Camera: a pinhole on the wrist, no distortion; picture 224 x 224 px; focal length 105.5 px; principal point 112.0 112.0 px. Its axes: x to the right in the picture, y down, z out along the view. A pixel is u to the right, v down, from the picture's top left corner.
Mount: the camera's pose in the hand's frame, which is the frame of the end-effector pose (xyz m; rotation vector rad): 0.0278 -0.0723 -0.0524 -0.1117 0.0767 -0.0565
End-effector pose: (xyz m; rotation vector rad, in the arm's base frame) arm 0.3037 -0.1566 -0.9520 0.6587 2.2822 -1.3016
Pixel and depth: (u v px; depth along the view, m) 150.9 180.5 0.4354
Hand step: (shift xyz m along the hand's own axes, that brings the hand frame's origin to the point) 0.2370 0.2460 0.3352
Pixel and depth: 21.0 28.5 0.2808
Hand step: -0.2025 -0.2475 0.2688
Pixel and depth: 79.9 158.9 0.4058
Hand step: -0.0534 0.1585 0.3383
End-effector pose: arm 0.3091 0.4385 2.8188 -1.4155 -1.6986 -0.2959
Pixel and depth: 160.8 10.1 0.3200
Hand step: 0.1845 -0.3530 0.2889
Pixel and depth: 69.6 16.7 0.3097
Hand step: -0.0860 -0.3085 0.2953
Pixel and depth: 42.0 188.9 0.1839
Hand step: -0.0721 0.0882 0.1235
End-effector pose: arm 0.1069 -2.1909 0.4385 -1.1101 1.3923 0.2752
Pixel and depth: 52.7 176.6 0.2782
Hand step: -0.0969 0.1365 0.2154
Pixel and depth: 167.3 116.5 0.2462
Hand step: 0.1764 -0.0428 0.1809
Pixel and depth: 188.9 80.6 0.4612
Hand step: 0.3920 -0.1785 0.3955
